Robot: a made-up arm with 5 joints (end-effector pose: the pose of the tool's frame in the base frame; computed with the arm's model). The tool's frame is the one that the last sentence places.
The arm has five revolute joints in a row. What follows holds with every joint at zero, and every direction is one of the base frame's. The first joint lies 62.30 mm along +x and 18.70 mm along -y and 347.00 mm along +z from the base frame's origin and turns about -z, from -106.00 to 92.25 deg. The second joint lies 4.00 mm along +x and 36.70 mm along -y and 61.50 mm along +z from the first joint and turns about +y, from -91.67 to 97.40 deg. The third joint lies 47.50 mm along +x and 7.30 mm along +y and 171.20 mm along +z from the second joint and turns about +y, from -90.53 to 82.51 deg. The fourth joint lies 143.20 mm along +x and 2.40 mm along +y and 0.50 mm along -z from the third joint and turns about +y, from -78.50 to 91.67 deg. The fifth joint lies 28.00 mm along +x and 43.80 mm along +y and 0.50 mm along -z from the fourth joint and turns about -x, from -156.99 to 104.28 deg. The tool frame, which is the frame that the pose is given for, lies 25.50 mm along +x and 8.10 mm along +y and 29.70 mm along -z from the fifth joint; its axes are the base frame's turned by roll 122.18, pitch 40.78 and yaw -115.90 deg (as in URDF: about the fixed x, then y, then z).
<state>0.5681 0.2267 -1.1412 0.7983 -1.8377</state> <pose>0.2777 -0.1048 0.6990 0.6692 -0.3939 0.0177 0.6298</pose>
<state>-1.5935 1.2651 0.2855 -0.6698 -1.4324</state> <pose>0.0100 0.2008 0.2325 0.4339 0.2107 -0.1520 -0.8627</pose>
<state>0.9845 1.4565 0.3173 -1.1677 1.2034</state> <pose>0.1571 -0.1759 0.1948 0.3585 0.0607 -0.8025 -0.4730</pose>
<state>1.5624 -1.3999 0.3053 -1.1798 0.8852</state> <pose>0.0604 0.0869 0.6688 0.1649 0.0702 0.6884 -0.7028</pose>
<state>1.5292 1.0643 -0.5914 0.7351 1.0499</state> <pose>0.0699 -0.3208 0.3264 0.1936 -0.1135 -0.5856 -0.7789</pose>
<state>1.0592 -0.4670 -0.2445 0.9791 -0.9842</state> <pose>0.1646 -0.1069 0.6519 0.6335 -0.1824 0.4687 0.5880</pose>
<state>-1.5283 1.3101 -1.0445 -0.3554 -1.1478</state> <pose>0.0310 0.3564 0.3682 0.2854 0.5054 0.2106 -0.7866</pose>
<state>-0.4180 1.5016 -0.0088 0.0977 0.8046</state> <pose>0.2088 0.0475 0.1772 0.8009 0.2651 -0.3428 -0.4133</pose>
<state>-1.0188 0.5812 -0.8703 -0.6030 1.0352</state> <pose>0.2373 0.2567 0.5933 0.1179 -0.8759 0.4677 -0.0065</pose>
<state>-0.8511 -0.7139 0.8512 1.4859 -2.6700</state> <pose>0.1085 0.0690 0.4939 0.3734 0.3409 0.3115 0.8046</pose>
